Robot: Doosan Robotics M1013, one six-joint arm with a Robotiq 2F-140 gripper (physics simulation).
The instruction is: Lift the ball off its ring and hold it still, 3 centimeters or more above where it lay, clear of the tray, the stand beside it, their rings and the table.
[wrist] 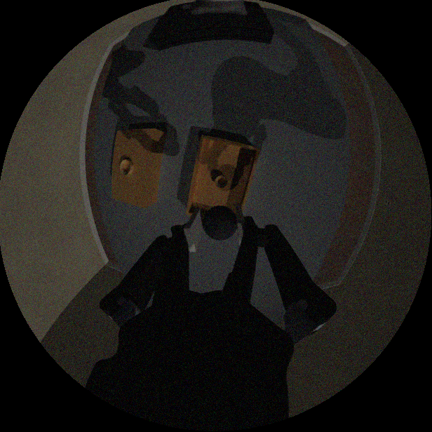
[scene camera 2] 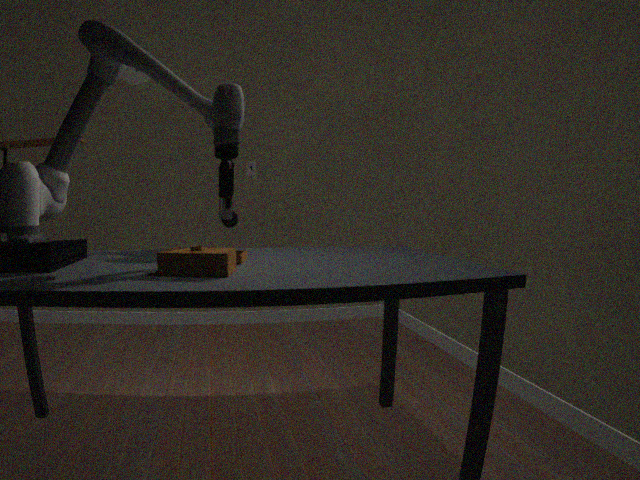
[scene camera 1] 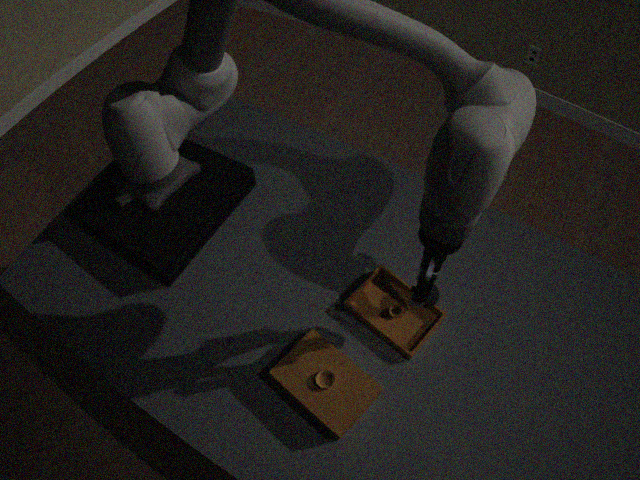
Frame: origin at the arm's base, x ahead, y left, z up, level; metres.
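Seen in the pictures: gripper, fingertip midpoint: (scene camera 2: 225, 219); arm's base, origin of the base link: (scene camera 2: 18, 243) (scene camera 1: 156, 176).
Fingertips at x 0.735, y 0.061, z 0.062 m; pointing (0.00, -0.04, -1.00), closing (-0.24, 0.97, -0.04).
Pixels of each thing's top centre, then the offset from my fingertips to it. "spot": a spot on its surface instead. Level surfaces: height alone.
- dark ball, middle of its top: (scene camera 1: 428, 288) (scene camera 2: 229, 210) dx +0.013, dy +0.003, dz +0.029 m
- tray, middle of its top: (scene camera 1: 396, 308) dx -0.035, dy -0.009, dz -0.102 m
- empty ring, surface spot: (scene camera 1: 324, 380) spot: dx -0.067, dy -0.238, dz -0.071 m
- grey table, its level: dz -0.129 m
A dark ball (scene camera 1: 429, 296) (scene camera 2: 229, 219) (wrist: 219, 223) is between the fingertips of my gripper (scene camera 1: 424, 290) (scene camera 2: 227, 214) (wrist: 218, 214), which is shut on it. In the second scene view the ball hangs well above the table, apart from the boxes below. The tray (scene camera 1: 421, 336) (wrist: 194, 192), orange-brown with low walls, lies below the ball. Its small ring (scene camera 1: 394, 311) (wrist: 221, 181) is bare. The stand (scene camera 1: 351, 403) (scene camera 2: 193, 263) (wrist: 137, 192) is a flat-topped block beside the tray, with an empty ring (scene camera 1: 324, 380) (wrist: 126, 166) on top.
The grey table (scene camera 1: 491, 372) (scene camera 2: 330, 268) (wrist: 300, 190) carries the tray and the stand. The arm's black base plate (scene camera 1: 206, 222) (scene camera 2: 56, 253) (wrist: 215, 35) lies at the other end. Shadows of the arm fall across the table and the stand.
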